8 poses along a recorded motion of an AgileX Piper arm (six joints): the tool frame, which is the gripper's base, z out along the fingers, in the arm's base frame.
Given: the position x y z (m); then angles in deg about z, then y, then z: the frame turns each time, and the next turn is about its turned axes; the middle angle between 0 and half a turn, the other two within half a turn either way.
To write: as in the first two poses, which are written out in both.
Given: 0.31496 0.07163 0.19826 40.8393 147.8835 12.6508
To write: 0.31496 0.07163 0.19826; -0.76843 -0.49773 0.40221; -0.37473 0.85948 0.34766; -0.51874 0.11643 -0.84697
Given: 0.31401 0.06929 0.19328 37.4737 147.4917 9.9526
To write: 0.31401 0.06929 0.19328; -0.76436 -0.48357 0.42652; -0.36818 0.87036 0.32697; -0.52933 0.09288 -0.84331
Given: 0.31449 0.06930 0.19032 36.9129 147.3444 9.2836
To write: 0.31449 0.06930 0.19032; -0.76124 -0.48414 0.43143; -0.37006 0.87065 0.32408; -0.53252 0.08705 -0.84193
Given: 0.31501 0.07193 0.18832 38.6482 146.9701 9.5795
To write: 0.31501 0.07193 0.18832; -0.74958 -0.50686 0.42570; -0.38633 0.85724 0.34042; -0.53748 0.09071 -0.83839
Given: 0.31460 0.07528 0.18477 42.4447 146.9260 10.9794
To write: 0.31460 0.07528 0.18477; -0.73558 -0.54475 0.40270; -0.41463 0.83213 0.36830; -0.53573 0.10394 -0.83797
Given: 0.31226 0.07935 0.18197 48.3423 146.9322 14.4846
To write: 0.31226 0.07935 0.18197; -0.72618 -0.58406 0.36267; -0.43996 0.80016 0.40766; -0.52829 0.13647 -0.83803
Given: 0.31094 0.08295 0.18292 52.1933 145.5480 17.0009
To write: 0.31094 0.08295 0.18292; -0.71440 -0.60776 0.34678; -0.44380 0.77670 0.44696; -0.54099 0.16541 -0.82460
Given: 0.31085 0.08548 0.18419 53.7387 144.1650 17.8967
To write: 0.31085 0.08548 0.18419; -0.70409 -0.61996 0.34628; -0.44030 0.76373 0.47207; -0.55712 0.17991 -0.81071
